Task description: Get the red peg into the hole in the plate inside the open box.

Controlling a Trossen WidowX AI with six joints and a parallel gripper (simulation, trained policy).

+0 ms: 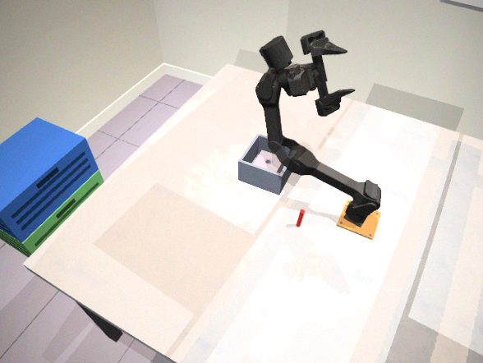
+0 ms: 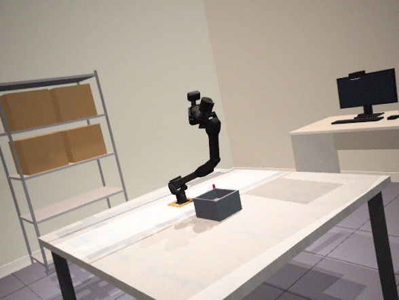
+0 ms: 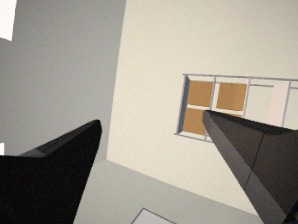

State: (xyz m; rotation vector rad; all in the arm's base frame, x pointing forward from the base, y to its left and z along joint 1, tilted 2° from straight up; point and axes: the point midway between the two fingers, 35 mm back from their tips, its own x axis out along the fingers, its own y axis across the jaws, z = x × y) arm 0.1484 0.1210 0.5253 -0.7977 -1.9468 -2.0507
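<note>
Right now my gripper tip is 30 mm short of the red peg, 30 mm to the right of it and 510 mm above it. Round my gripper tip: grey box 240 mm ahead, 100 mm to the right, 530 mm below; then pale plate 240 mm ahead, 100 mm to the right, 510 mm below.
</note>
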